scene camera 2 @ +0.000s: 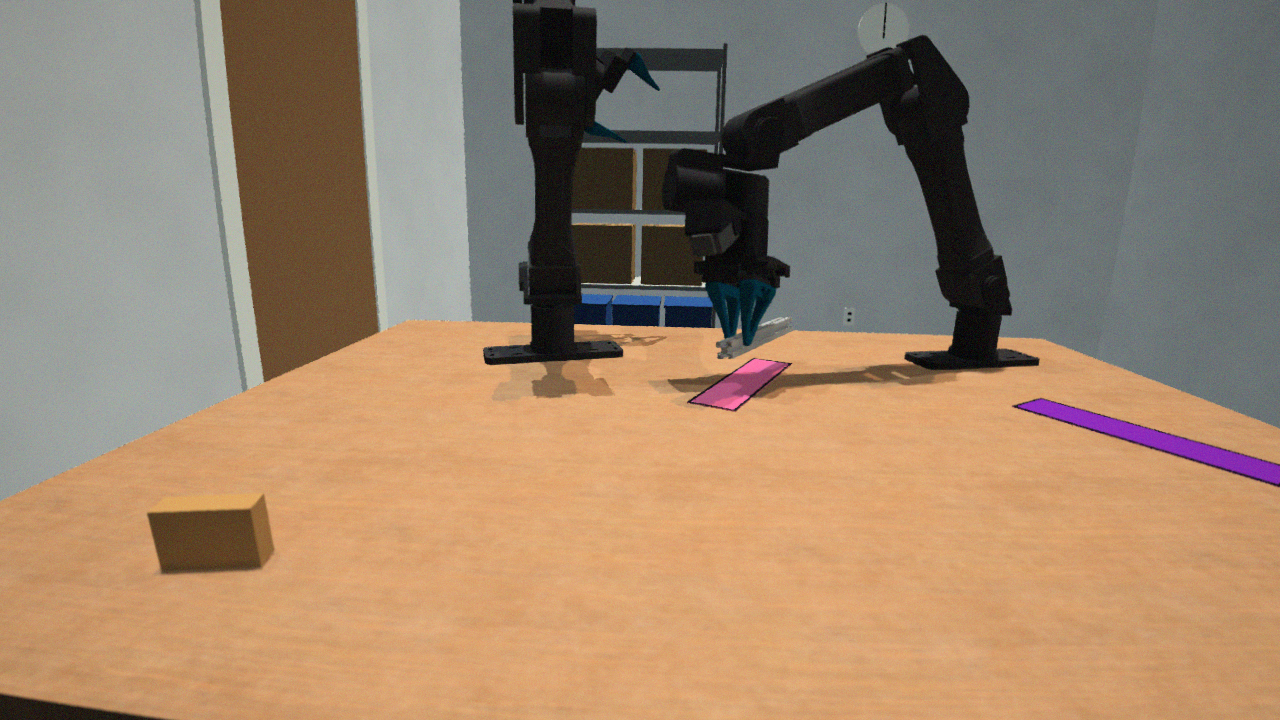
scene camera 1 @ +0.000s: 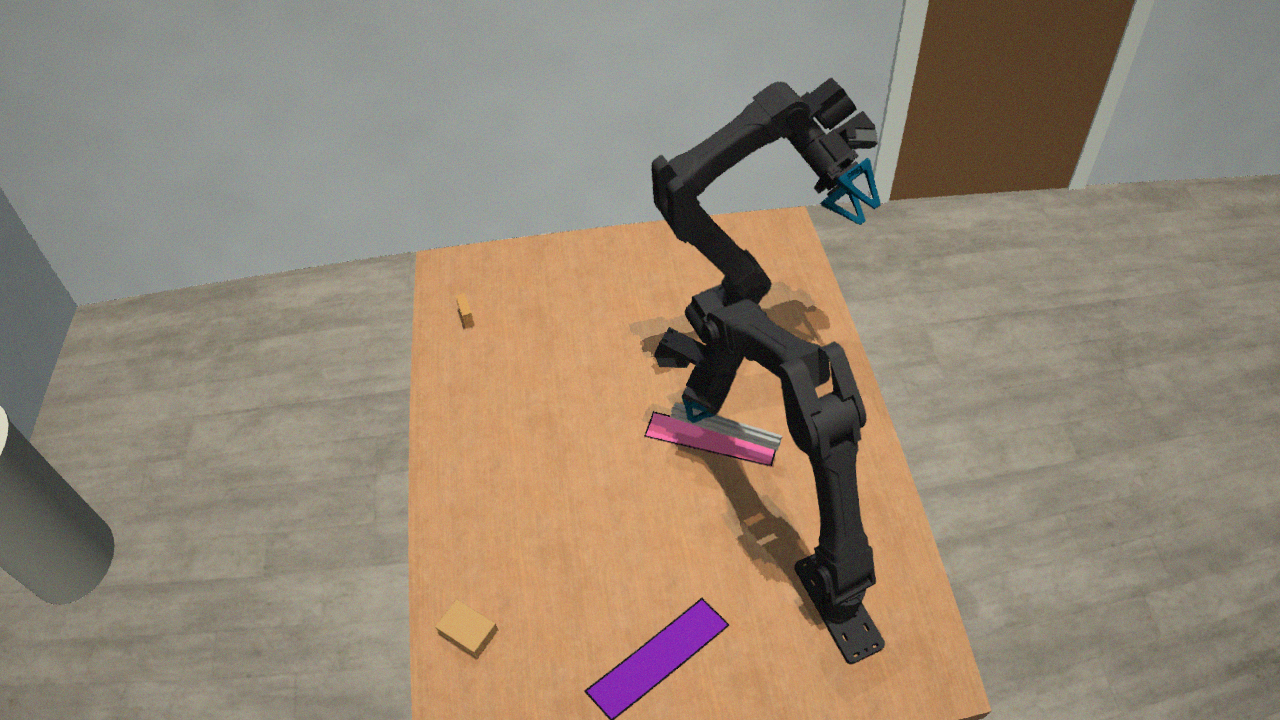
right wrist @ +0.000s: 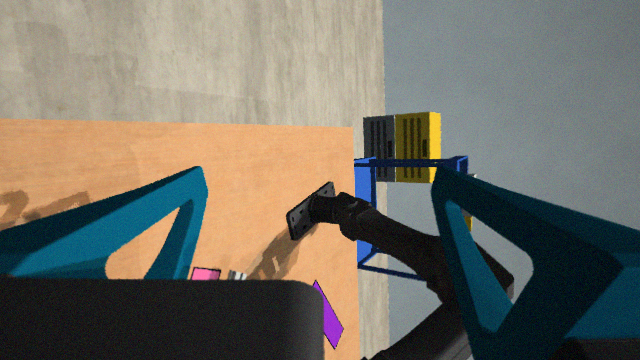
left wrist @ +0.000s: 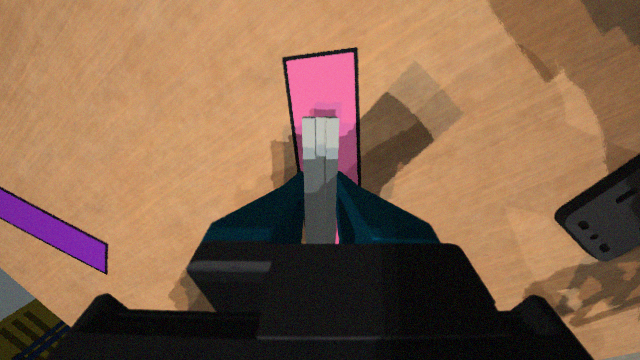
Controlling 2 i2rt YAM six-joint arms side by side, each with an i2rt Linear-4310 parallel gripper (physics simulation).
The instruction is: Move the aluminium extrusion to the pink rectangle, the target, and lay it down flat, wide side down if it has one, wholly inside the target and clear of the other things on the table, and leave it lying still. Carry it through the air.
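Seen in the pictures: left gripper, fingertip midpoint: (scene camera 2: 738,345) (scene camera 1: 693,416) (left wrist: 320,179); right gripper, fingertip midpoint: (scene camera 2: 641,115) (scene camera 1: 870,215) (right wrist: 319,179); left arm's base, link origin: (scene camera 2: 971,361) (scene camera 1: 838,606) (right wrist: 312,208); right arm's base, link origin: (scene camera 2: 553,355).
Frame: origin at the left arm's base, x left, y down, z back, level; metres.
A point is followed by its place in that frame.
The aluminium extrusion (scene camera 1: 750,433) {y -0.067, x -0.331, z -0.005 m} (scene camera 2: 773,331) {y -0.055, x -0.335, z -0.007 m} (left wrist: 320,210) {y -0.059, x -0.398, z -0.062 m} (right wrist: 237,275) {y -0.065, x -0.308, z 0.039 m} is a long silver-grey grooved bar. My left gripper (scene camera 1: 698,414) {y -0.054, x -0.412, z -0.077 m} (scene camera 2: 740,342) {y -0.054, x -0.412, z -0.077 m} (left wrist: 320,179) {y -0.054, x -0.412, z -0.077 m} is shut on it, pointing down. The bar hangs a little above the table, roughly level. The pink rectangle (scene camera 1: 662,428) {y -0.001, x -0.444, z -0.122 m} (scene camera 2: 738,386) {y -0.001, x -0.407, z -0.073 m} (left wrist: 322,80) {y -0.001, x -0.453, z -0.125 m} (right wrist: 205,274) {y -0.001, x -0.320, z 0.035 m} lies below it, its long side about in line with the bar; in scene camera 1 the bar overlaps its upper long edge. The left gripper hides part of both in its wrist view. My right gripper (scene camera 1: 870,214) {y -0.363, x -0.468, z 0.271 m} (scene camera 2: 640,114) {y -0.363, x -0.468, z 0.271 m} is open and empty, raised high, away from the bar.
A purple rectangle (scene camera 1: 657,658) {y -0.001, x -0.039, z -0.304 m} (scene camera 2: 1154,440) {y -0.001, x -0.041, z -0.319 m} (left wrist: 55,231) {y -0.001, x -0.055, z -0.266 m} (right wrist: 332,320) {y -0.001, x -0.015, z -0.338 m} lies on the table. A tan block (scene camera 1: 465,626) {y -0.030, x -0.192, z -0.570 m} is at the lower left in scene camera 1; a smaller-looking one (scene camera 1: 464,311) {y -0.040, x -0.841, z -0.386 m} (scene camera 2: 210,537) {y -0.022, x -0.858, z -0.393 m} is at the upper left there. The left arm's base (scene camera 1: 859,635) {y -0.010, x 0.063, z 0.003 m} (right wrist: 299,217) {y -0.010, x -0.067, z 0.011 m} is bolted near the table edge.
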